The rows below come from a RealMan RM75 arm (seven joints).
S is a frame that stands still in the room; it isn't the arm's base.
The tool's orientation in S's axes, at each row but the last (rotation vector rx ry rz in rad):
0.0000 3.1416 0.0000
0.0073 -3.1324 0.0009
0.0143 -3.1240 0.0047
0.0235 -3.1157 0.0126
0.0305 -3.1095 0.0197
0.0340 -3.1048 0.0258
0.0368 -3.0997 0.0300
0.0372 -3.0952 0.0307
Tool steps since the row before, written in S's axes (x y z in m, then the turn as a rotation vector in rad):
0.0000 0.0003 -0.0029 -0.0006 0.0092 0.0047
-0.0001 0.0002 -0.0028 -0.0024 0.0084 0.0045
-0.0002 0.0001 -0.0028 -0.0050 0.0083 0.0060
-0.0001 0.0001 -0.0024 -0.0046 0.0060 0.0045
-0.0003 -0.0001 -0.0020 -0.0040 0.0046 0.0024
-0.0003 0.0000 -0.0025 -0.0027 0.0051 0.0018
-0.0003 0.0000 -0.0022 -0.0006 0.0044 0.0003
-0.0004 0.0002 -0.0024 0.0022 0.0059 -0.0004
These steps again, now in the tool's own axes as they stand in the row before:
0.0000 0.0003 0.0029 0.0006 0.0092 -0.0047
0.0001 0.0002 0.0028 0.0024 0.0084 -0.0045
0.0001 0.0001 0.0028 0.0050 0.0083 -0.0059
0.0000 0.0001 0.0024 0.0046 0.0060 -0.0044
0.0002 -0.0001 0.0020 0.0040 0.0046 -0.0023
0.0002 0.0000 0.0025 0.0027 0.0051 -0.0018
0.0002 0.0000 0.0022 0.0005 0.0044 -0.0004
0.0003 0.0003 0.0024 -0.0024 0.0059 0.0002

